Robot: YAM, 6 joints.
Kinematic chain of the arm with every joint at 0, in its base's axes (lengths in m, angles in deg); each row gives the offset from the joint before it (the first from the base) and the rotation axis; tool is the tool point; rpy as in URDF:
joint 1: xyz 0 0 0.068 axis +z
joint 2: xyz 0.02 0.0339 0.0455 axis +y
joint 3: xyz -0.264 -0.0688 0 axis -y
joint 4: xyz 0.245 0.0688 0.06 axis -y
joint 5: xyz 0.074 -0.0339 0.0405 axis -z
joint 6: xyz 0.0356 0 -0.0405 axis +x
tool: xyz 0 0 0 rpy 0 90 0
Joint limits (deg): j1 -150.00..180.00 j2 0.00..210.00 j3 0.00..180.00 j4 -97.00..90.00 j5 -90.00..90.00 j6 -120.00..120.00
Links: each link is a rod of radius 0.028 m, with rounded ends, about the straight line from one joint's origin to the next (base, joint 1, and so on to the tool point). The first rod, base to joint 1, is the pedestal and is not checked.
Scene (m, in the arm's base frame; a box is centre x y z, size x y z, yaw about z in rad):
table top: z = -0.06
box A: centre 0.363 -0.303 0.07 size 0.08 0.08 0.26 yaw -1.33
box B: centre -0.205 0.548 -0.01 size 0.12 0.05 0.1 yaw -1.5
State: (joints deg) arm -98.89 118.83 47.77 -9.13 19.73 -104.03
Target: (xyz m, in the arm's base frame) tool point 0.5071 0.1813 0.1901
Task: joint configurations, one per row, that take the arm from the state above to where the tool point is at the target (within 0.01 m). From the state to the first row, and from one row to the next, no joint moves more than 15 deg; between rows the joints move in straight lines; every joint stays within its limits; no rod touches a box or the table.
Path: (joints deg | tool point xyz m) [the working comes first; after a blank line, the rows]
Joints at the target: 20.34 132.27 100.75 8.98 10.08 -104.03
Straight joint move there: touches box A.

1: -86.85 117.27 56.99 -6.17 18.86 -104.03 | 0.0082 -0.3576 0.0664
2: -74.82 115.72 66.20 -3.21 17.98 -104.03 | 0.0953 -0.3933 0.1181
3: -62.78 114.16 75.42 -0.24 17.11 -104.03 | 0.1923 -0.3967 0.1799
4: -50.75 112.60 84.64 2.72 16.23 -104.03 | 0.2858 -0.3655 0.2492
5: -38.71 111.05 93.85 5.68 15.36 -104.03 | 0.3630 -0.3030 0.3231
6: -23.95 116.35 95.58 6.50 14.04 -104.03 | 0.4468 -0.2079 0.2925
7: -9.19 121.66 97.30 7.33 12.72 -104.03 | 0.5027 -0.0893 0.2600
8: 5.57 126.96 99.02 8.15 11.40 -104.03 | 0.5240 0.0440 0.2258
9: 20.34 132.27 100.75 8.98 10.08 -104.03 | 0.5071 0.1813 0.1901

